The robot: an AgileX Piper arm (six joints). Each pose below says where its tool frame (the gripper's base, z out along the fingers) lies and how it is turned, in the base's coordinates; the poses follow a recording.
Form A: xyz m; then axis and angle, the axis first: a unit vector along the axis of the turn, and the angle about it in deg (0 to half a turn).
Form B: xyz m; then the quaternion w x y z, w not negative. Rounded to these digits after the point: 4 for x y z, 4 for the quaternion.
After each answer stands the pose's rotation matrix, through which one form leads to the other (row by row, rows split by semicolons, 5 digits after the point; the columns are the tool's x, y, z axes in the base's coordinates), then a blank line. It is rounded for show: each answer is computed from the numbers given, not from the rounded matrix.
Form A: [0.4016 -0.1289 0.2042 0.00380 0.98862 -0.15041 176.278]
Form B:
[0.4016 -0.1289 0.2042 0.0325 0.0038 0.9881 -0.1503]
-0.99786 0.01727 0.06303; -0.00226 0.95477 -0.29733; -0.06532 -0.29683 -0.95269

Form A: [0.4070 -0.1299 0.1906 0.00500 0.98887 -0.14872 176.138]
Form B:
[0.4070 -0.1299 0.1906 0.0337 0.0050 0.9883 -0.1486]
-0.99768 0.01989 0.06512; -0.00014 0.95577 -0.29413; -0.06809 -0.29346 -0.95354

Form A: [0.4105 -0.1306 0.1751 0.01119 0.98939 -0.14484 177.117]
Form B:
[0.4105 -0.1306 0.1751 0.0252 0.0112 0.9891 -0.1448]
-0.99848 0.02941 0.04652; 0.01484 0.95782 -0.28699; -0.05300 -0.28586 -0.95680

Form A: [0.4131 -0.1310 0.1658 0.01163 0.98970 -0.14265 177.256]
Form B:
[0.4131 -0.1310 0.1658 0.0239 0.0116 0.9894 -0.1426]
-0.99858 0.02984 0.04406; 0.01618 0.95905 -0.28276; -0.05070 -0.28165 -0.95818

